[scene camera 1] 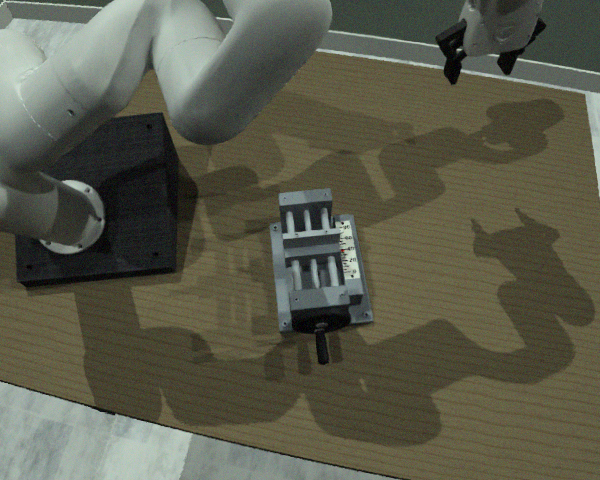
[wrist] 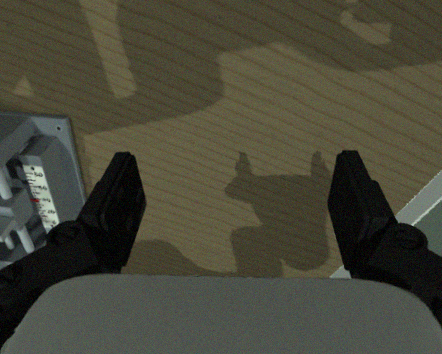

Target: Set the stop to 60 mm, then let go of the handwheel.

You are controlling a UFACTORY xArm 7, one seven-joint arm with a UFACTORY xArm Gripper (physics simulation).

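Frame: origin at the arm's base, x left, y up, z ahead, level; millimetres.
Seen in the pictures: gripper, fingertip midpoint: (scene camera 1: 476,73) (wrist: 234,177); arm's base, link origin: (scene camera 1: 70,217).
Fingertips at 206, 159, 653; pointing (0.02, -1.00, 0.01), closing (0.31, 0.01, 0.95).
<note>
Offsets run from my fingertips to a thing's top centre, as dx, dy, dz. "*": to the spot under its first point. Level surfaces: height alone.
The grey stop block {* -255, -132, -240} (scene camera 1: 311,250) sits on its rods around the middle of the vise-like fixture (scene camera 1: 276,280) (wrist: 75,165). A red mark beside it stands near 40 on the white scale {* -232, -170, -182} (scene camera 1: 348,250) (wrist: 42,197); the exact reading is too small to tell. The black handwheel {* -367, -146, -239} (scene camera 1: 307,324) is at the fixture's near end, with its handle {-390, -171, -216} (scene camera 1: 321,347) pointing toward the front. The handwheel does not show in the wrist view. My gripper (scene camera 1: 479,78) (wrist: 234,177) is open and empty, high above the table at the back right, well away from the handwheel.
The black base block (scene camera 1: 135,200) of the arm stands left of the fixture. The arm's links (scene camera 1: 240,75) hang over the back left. The wooden table {dy -225} (scene camera 1: 500,425) (wrist: 170,200) has a pale border along the back. Arm shadows fall across the table.
</note>
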